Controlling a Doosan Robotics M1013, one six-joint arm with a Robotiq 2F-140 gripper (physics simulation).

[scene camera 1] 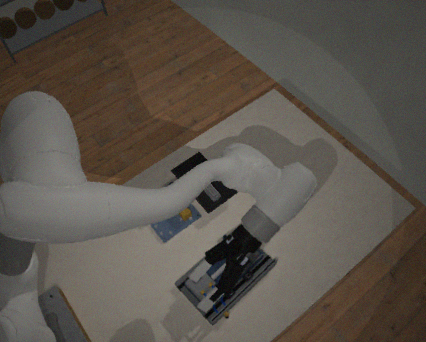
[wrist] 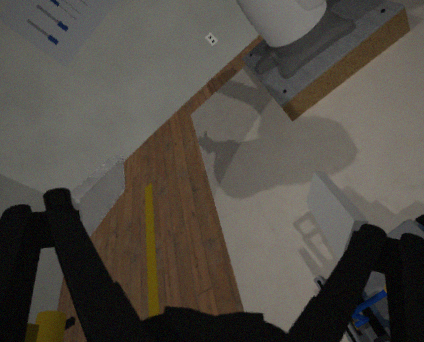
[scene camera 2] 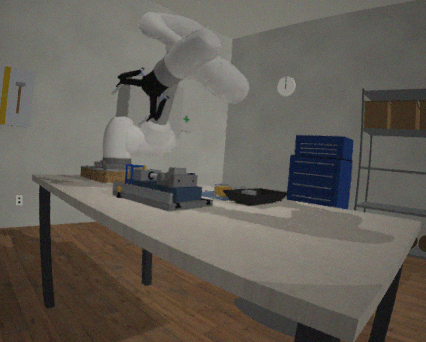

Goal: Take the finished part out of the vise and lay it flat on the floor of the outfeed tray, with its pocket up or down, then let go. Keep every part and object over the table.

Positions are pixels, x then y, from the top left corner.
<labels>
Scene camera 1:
gripper: 196, 293
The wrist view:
gripper: 217, 180
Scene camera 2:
gripper: 127, 107
</labels>
